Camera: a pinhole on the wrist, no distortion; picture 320 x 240 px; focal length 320.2 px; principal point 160.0 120.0 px. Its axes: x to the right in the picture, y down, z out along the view. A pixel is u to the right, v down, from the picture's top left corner.
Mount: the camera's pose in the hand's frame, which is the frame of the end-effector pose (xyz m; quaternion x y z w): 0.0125 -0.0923 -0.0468 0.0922 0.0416 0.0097 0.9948
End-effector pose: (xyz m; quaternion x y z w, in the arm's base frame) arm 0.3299 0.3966 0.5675 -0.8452 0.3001 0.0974 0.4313
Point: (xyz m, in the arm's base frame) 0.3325 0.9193 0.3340
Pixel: 59 190
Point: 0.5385 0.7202 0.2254
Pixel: 234 211
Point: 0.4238 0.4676 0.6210
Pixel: 170 59
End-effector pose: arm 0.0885 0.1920 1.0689 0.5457 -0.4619 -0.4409 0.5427
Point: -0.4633 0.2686 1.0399
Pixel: 19 231
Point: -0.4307 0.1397 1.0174
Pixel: 100 213
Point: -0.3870 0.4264 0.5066
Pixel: outside the picture
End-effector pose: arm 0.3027 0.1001 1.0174 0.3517 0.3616 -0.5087 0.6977
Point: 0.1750 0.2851 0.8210
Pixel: behind the camera
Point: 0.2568 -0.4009 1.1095
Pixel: 210 142
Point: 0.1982 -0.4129 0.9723
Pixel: 289 86
